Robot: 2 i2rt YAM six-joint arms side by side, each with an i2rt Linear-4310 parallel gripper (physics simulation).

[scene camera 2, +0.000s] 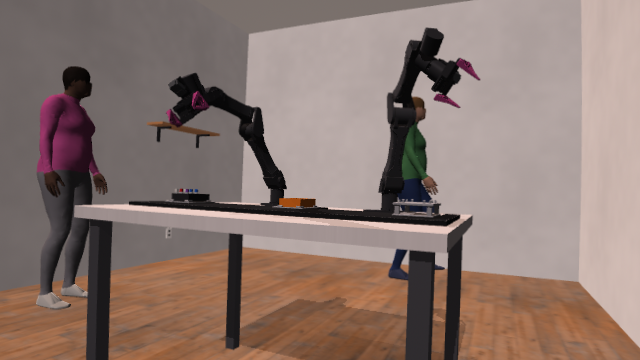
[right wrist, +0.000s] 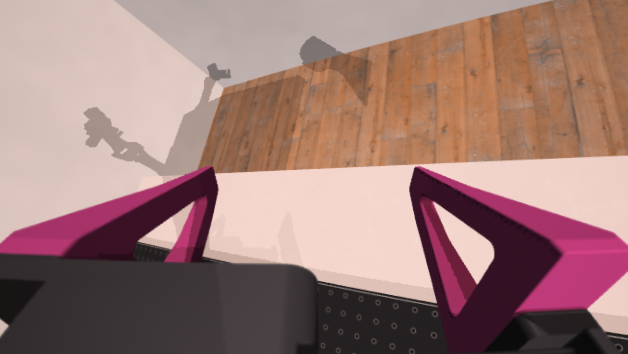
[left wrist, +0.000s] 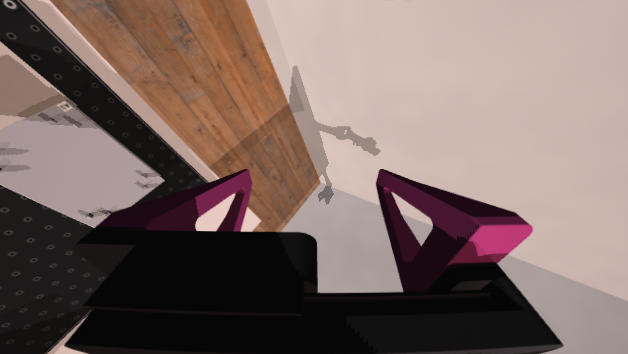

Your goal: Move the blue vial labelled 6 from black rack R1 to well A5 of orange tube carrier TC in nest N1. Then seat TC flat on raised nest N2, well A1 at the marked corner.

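Note:
In the scene view, black rack R1 stands at the table's left end with several small capped vials, some blue; the vial numbers are too small to read. Orange carrier TC sits on a low base, nest N1, mid-table. Grey raised nest N2 stands at the right end; a light grey plate with a small label, seemingly part of it, shows at the left wrist view's left. My left gripper is open and empty, high above the table's right end. My right gripper is open and empty, high above R1.
A black perforated board runs along the white table. One person stands at the left; another stands behind the left arm. A wooden shelf hangs on the back-left wall.

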